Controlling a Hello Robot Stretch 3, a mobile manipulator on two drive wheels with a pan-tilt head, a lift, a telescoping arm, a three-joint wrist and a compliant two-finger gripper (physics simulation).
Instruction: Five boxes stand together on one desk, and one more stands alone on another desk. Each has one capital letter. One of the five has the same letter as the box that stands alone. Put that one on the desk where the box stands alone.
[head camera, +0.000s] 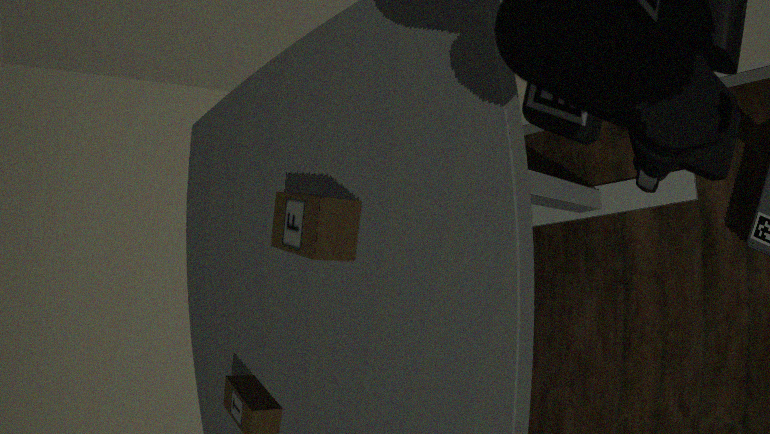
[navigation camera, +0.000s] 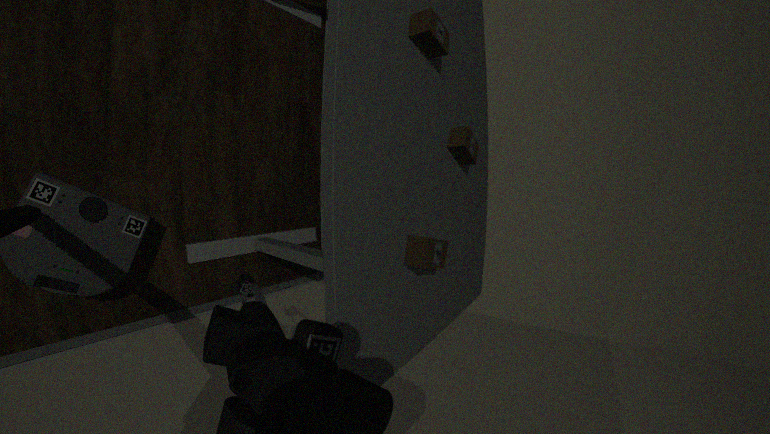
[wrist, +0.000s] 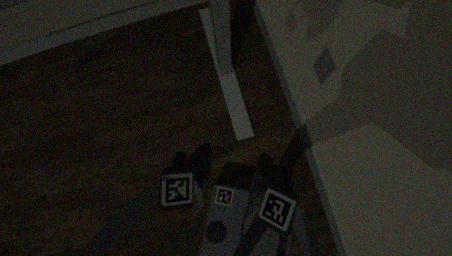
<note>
I see my gripper (head camera: 654, 148).
My gripper is seen too in the navigation camera view (navigation camera: 237, 299).
</note>
